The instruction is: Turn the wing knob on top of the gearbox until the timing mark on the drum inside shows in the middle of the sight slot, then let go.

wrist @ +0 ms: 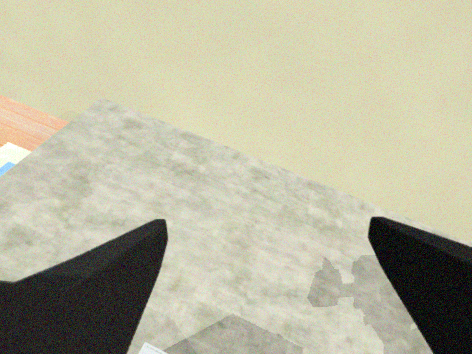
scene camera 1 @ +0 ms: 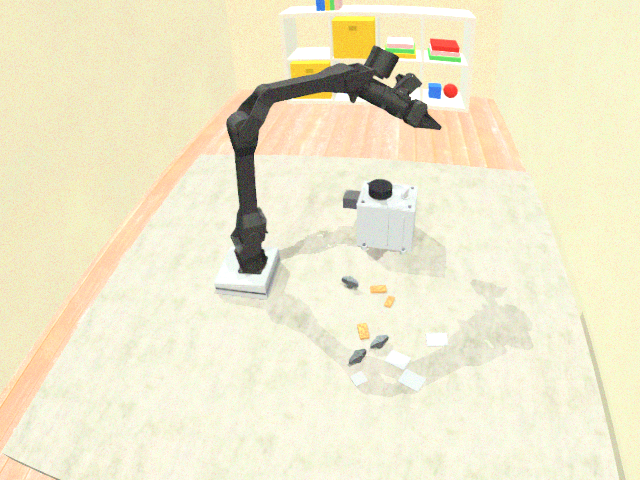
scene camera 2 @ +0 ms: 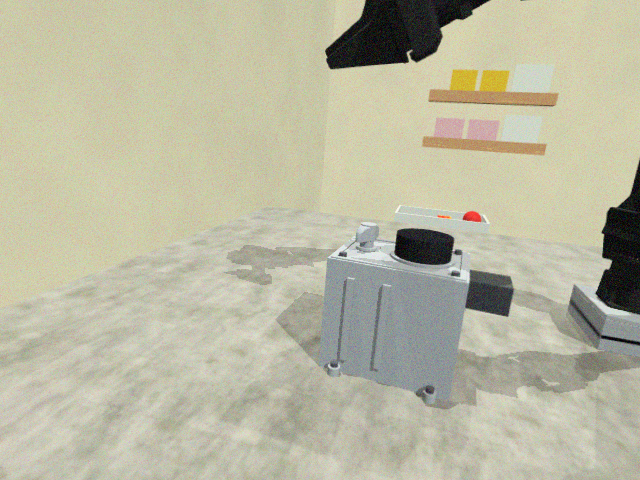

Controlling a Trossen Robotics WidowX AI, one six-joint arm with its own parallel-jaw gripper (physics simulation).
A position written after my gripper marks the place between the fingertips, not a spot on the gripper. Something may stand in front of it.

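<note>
Gripper state: my gripper [scene camera 2: 327, 59] is open, holding nothing. The gripper is also visible in scene camera 1 [scene camera 1: 434, 125] and in the wrist view [wrist: 267, 228].
</note>
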